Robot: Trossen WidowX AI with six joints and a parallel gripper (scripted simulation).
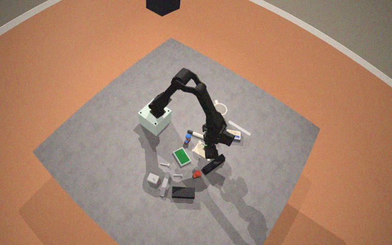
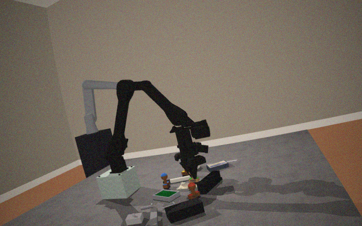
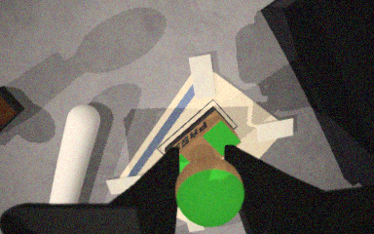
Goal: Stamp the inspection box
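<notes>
My gripper tip is right at the green-knobbed stamp. The rest, counted from my gripper tip: long black block: 8 cm ahead, 4 cm to the right, 1 cm below; then white marker: 11 cm behind, 3 cm to the left, 1 cm below; then cream card: 3 cm below, 1 cm to the right, 1 cm behind.
</notes>
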